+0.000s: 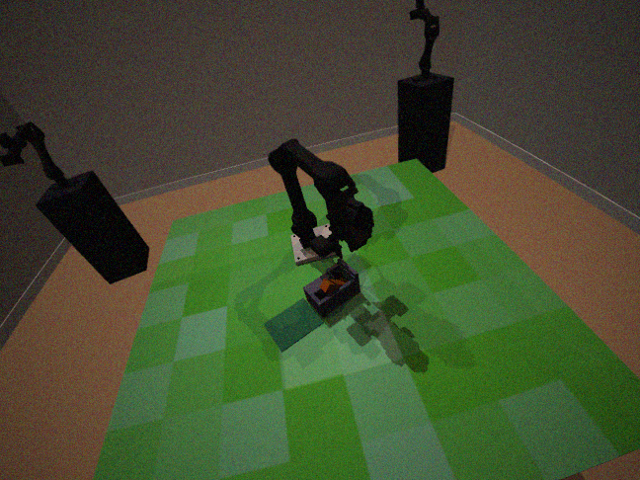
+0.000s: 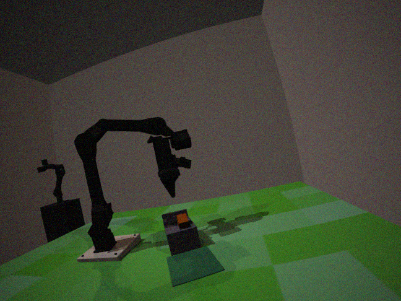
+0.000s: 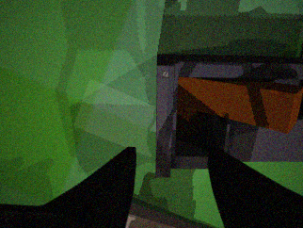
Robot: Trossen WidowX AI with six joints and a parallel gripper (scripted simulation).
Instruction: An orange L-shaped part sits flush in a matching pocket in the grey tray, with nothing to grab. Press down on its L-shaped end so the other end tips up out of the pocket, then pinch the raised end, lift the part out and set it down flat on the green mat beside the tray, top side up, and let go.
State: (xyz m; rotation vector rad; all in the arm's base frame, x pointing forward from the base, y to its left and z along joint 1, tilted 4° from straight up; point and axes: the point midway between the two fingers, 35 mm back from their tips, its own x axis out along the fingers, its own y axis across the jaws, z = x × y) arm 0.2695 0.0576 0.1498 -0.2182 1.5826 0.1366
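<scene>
Now: the orange L-shaped part 10 cm below my gripper tip and 4 cm to the right of it. Round my gripper tip: green mat: 22 cm to the right, 16 cm below, 4 cm ahead.
</scene>
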